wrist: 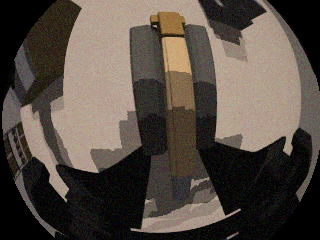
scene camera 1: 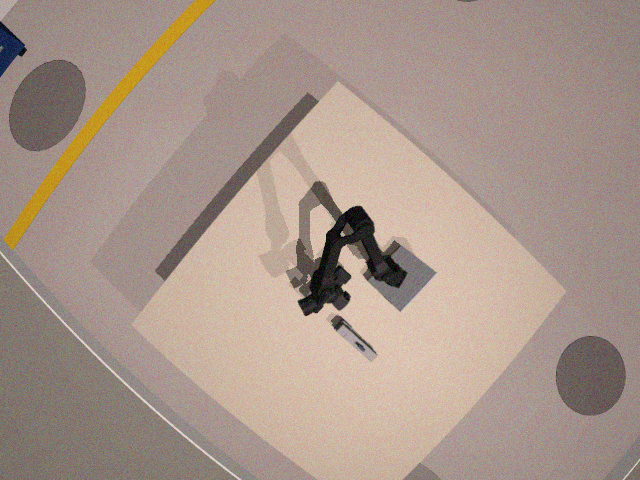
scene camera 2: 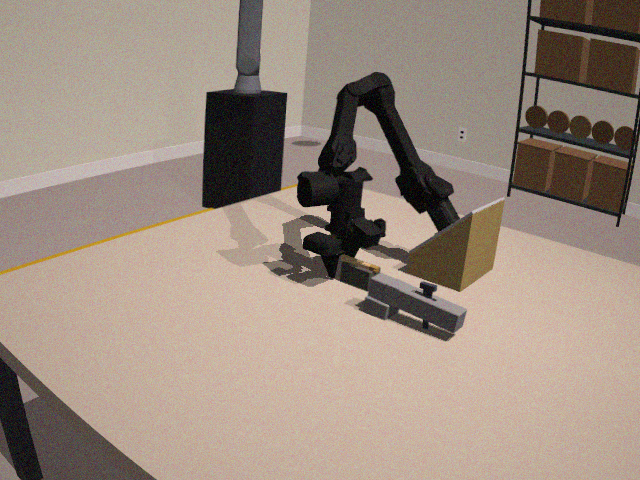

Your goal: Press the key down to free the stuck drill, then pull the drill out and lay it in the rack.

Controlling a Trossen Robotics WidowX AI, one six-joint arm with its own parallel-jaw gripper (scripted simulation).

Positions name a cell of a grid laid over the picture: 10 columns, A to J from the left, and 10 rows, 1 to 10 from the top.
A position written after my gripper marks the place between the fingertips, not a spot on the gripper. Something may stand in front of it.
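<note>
I can see my gripper (scene camera 2: F6), and the wrist view has my gripper (wrist: F7) too. A drill (wrist: F5) is in the scene as well, and so are a rack (wrist: E4) and a housing block (scene camera 2: G7).
</note>
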